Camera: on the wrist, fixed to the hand. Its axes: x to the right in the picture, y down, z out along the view.
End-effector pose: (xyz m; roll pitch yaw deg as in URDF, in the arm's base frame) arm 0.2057 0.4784 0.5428 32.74 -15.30 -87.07
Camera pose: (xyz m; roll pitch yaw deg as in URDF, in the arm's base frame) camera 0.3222 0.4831 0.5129 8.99 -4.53 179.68
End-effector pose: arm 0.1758 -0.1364 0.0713 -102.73 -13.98 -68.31
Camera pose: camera 0.0826 -0.1823 0.0105 154.23 -37.31 35.19
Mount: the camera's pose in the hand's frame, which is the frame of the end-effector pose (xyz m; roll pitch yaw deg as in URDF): -0.0067 0.0823 -0.0876 -5.02 -37.94 -92.45
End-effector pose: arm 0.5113 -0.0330 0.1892 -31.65 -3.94 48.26
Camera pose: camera 0.4943 -0.0159 0.0713 9.56 -68.80 -57.46
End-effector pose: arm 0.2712 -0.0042 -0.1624 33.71 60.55 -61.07
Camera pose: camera 0.3606 0.0760 -0.1699 -67.10 -3.77 -148.31
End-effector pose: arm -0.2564 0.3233 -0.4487 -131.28 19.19 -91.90
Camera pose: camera -0.3762 0.3349 -0.4503 -167.36 -10.79 -3.62
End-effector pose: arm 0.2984 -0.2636 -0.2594 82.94 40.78 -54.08
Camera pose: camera 0.4012 -0.2401 -0.2013 -57.92 30.86 -178.63
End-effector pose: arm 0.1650 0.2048 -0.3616 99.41 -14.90 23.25
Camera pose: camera 0.1077 0.2596 -0.2710 19.78 58.98 -44.74
